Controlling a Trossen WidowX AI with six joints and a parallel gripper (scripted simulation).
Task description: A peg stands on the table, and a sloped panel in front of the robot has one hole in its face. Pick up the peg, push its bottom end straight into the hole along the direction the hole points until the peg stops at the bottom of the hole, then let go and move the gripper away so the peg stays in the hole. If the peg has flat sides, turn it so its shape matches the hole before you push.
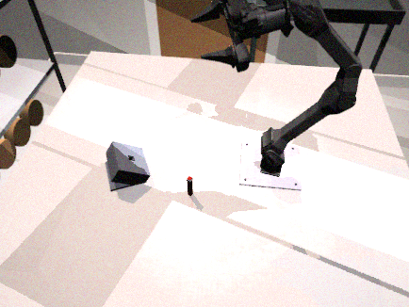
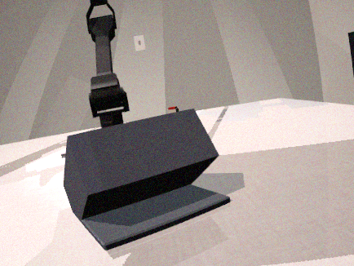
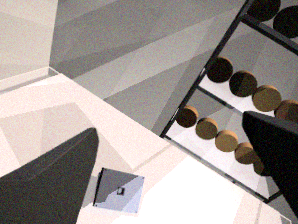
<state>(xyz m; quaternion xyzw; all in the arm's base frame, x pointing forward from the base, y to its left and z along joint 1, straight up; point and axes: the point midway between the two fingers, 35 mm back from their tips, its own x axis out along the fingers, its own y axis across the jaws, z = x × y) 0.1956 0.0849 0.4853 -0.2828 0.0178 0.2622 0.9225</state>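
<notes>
My gripper tip is 8 cm to the right of the red square peg and 43 cm above it. The rest, counted from my gripper tip: grey sloped panel: 23 cm ahead, 5 cm to the left, 45 cm below; thin base plate: 24 cm ahead, 6 cm to the left, 49 cm below.
</notes>
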